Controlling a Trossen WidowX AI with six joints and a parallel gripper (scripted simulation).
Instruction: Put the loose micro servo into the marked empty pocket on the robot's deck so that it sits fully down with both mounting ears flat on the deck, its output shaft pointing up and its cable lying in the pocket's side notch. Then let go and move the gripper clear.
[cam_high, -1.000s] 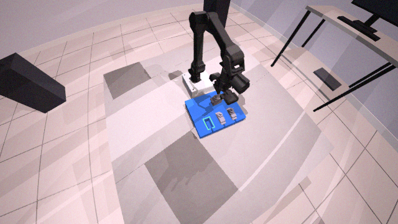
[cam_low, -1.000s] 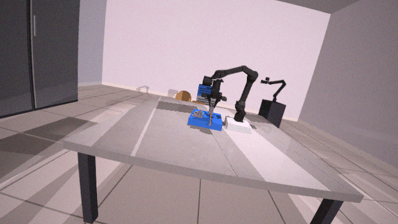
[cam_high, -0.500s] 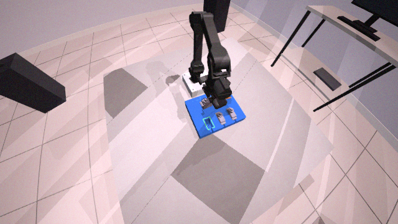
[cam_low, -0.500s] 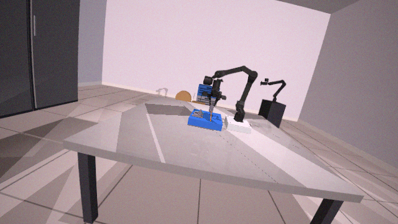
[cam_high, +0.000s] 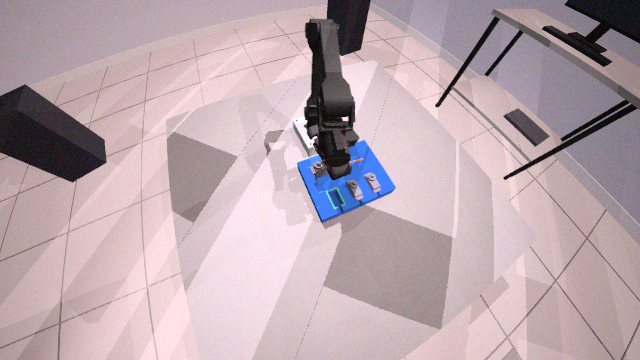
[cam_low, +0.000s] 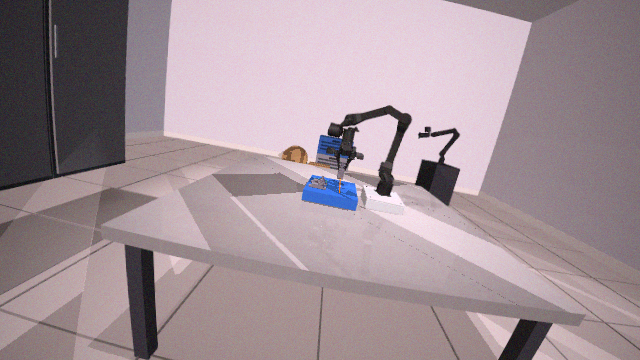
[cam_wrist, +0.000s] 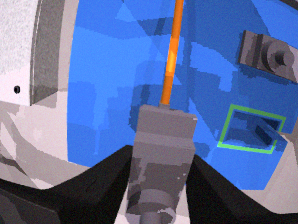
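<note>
My gripper tip is now 1 cm short of the blue deck, 7 cm to the right of it and 10 cm above it.
</note>
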